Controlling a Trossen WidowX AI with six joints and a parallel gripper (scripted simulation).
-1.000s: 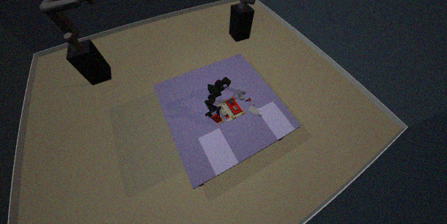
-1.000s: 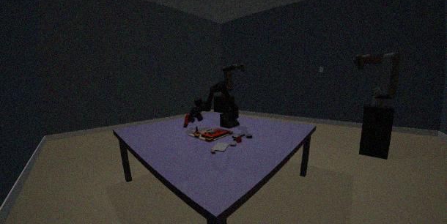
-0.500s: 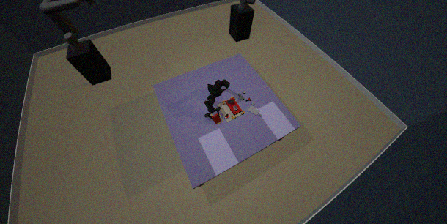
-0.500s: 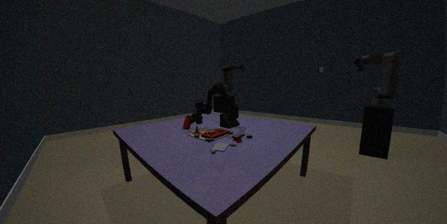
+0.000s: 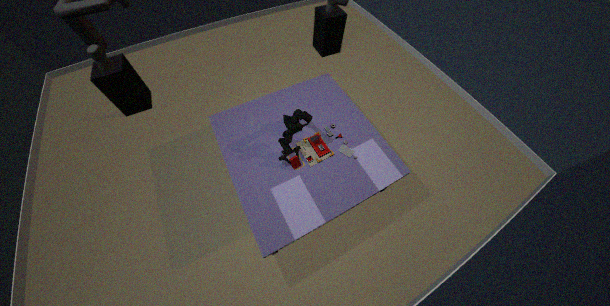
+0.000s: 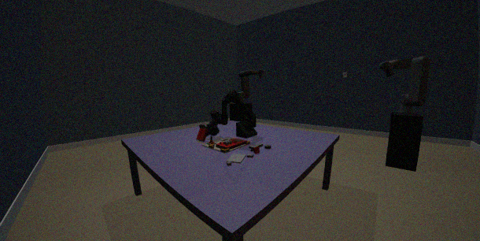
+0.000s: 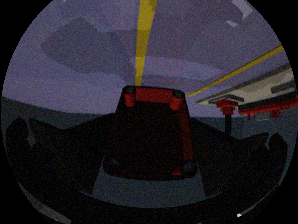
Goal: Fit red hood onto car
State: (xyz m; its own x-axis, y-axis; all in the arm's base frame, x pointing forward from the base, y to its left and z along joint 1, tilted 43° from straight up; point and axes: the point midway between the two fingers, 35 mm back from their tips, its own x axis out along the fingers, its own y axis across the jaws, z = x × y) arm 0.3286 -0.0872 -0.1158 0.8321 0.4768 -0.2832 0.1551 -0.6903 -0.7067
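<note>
My gripper tip is 1 cm below the red hood. Also, from my gripper tip: grey flat plate 6 cm ahead, 44 cm to the left, 4 cm below; then jig 6 cm behind, 22 cm to the left, 3 cm below.
</note>
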